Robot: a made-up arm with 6 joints. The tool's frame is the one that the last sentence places. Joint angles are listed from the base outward.
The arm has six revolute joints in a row. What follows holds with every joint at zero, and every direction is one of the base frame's. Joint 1 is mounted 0.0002 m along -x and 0.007 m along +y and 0.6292 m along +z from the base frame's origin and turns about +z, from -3.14 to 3.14 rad. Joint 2 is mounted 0.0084 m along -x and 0.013 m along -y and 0.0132 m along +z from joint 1 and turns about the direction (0, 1, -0.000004), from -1.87 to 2.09 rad. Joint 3 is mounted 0.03 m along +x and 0.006 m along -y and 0.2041 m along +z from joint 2 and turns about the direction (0, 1, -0.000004), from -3.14 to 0.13 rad. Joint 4 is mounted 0.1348 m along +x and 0.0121 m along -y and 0.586 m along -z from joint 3 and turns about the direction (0, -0.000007, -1), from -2.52 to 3.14 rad. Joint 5 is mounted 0.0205 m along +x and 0.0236 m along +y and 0.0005 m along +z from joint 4 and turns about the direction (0, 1, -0.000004), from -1.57 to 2.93 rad. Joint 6 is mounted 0.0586 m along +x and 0.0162 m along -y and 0.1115 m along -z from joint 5 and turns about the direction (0, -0.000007, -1), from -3.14 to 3.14 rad. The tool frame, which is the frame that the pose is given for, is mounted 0.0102 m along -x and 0.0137 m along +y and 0.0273 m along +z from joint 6; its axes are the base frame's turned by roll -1.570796, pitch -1.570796 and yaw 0 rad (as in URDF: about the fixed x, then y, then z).
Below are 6 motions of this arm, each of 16 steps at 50 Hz.
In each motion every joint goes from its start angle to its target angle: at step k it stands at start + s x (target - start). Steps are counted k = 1, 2, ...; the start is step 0. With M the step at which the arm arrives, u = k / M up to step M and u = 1 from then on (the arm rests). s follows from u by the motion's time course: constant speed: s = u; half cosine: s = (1 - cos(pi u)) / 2; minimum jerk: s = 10 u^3 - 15 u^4 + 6 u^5.
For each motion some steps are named. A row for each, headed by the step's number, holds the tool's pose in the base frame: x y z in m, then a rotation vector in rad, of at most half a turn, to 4 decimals.
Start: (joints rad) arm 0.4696 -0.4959 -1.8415 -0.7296 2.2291 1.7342
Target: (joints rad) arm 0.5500 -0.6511 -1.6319 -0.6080 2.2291 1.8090
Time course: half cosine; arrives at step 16
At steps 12, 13, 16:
12: 0.3009 0.1015 1.2553 1.7054 0.3261 2.1689
13: 0.3000 0.1035 1.2528 1.7132 0.3283 2.1721
16: 0.2989 0.1061 1.2494 1.7238 0.3313 2.1763

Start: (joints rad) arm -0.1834 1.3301 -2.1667 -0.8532 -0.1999 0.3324
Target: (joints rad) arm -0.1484 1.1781 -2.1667 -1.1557 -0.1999 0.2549
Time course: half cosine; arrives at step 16
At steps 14, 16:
14: 0.8219 -0.0573 0.4518 -0.1888 -2.4588 -1.0065
16: 0.8225 -0.0562 0.4558 -0.1797 -2.4685 -0.9884

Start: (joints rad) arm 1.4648 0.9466 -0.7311 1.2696 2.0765 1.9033
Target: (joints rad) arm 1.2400 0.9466 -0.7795 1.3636 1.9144 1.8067
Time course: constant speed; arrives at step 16
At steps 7, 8, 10, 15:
7: -0.0195 0.1931 0.1071 2.5831 0.1119 -0.6385
8: -0.0161 0.1956 0.1059 2.5991 0.0844 -0.6313
10: -0.0091 0.2005 0.1036 2.6299 0.0285 -0.6160
15: 0.0098 0.2116 0.0982 2.6993 -0.1153 -0.5720

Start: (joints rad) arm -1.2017 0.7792 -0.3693 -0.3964 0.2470 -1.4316
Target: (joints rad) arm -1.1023 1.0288 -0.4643 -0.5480 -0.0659 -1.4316
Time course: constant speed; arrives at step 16
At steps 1, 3, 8, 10, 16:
1: 0.0020 -0.0380 0.0738 -0.3712 -0.9059 -0.9004
3: 0.0022 -0.0311 0.0706 -0.3548 -0.9365 -0.8830
8: 0.0019 -0.0130 0.0633 -0.3101 -1.0126 -0.8440
10: 0.0015 -0.0054 0.0608 -0.2909 -1.0428 -0.8302
16: -0.0009 0.0182 0.0547 -0.2291 -1.1327 -0.7959

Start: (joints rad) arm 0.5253 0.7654 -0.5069 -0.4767 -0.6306 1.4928
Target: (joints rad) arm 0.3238 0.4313 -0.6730 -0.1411 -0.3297 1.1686
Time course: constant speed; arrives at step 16
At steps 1, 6, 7, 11, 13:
1: 0.1956 0.1652 0.1202 -1.2096 -0.6271 -1.7848
6: 0.2894 0.1802 0.1485 -1.1657 -0.6979 -1.9234
7: 0.3080 0.1816 0.1560 -1.1588 -0.7100 -1.9504
11: 0.3806 0.1817 0.1917 -1.1359 -0.7507 -2.0555
13: 0.4154 0.1785 0.2128 -1.1269 -0.7664 -2.1063

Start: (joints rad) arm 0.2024 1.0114 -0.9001 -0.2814 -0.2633 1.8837
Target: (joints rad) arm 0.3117 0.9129 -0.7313 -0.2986 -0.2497 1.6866
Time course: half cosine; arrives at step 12
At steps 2, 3, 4, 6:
2: 0.3340 0.0918 0.0555 -1.9454 -0.1044 -2.2108
3: 0.3285 0.0940 0.0560 -1.9401 -0.1316 -2.1911
4: 0.3214 0.0968 0.0566 -1.9328 -0.1665 -2.1652
6: 0.3040 0.1027 0.0583 -1.9133 -0.2483 -2.1015

